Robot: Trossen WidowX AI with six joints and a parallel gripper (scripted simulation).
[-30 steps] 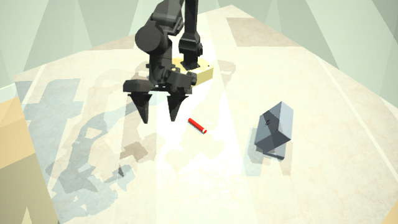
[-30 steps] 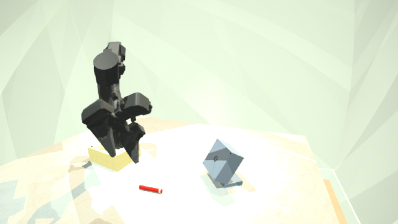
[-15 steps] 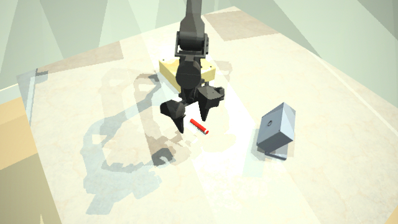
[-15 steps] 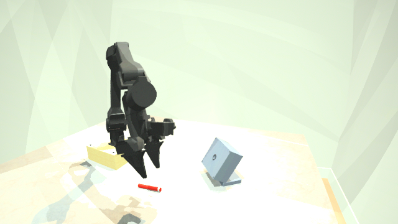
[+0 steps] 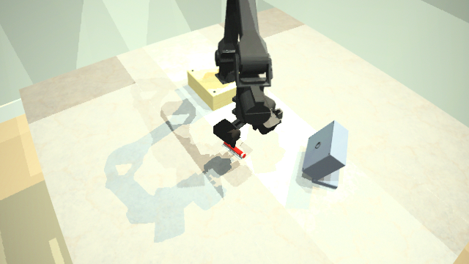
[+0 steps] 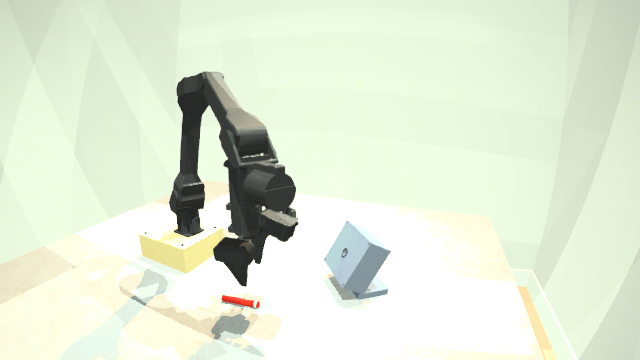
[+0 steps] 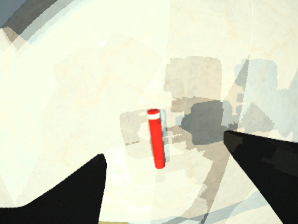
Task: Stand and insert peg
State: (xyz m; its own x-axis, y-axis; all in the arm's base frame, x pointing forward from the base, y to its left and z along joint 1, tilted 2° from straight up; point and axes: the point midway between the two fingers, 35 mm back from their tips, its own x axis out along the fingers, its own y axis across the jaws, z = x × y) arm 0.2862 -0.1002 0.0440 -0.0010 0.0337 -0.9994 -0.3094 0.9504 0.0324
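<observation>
Now: gripper tip 1 cm past the red peg and 7 cm above it. Round my gripper tip: grey-blue sloped panel: 14 cm ahead, 18 cm to the left, 1 cm below; thin flat foot: 16 cm ahead, 20 cm to the left, 7 cm below.
</observation>
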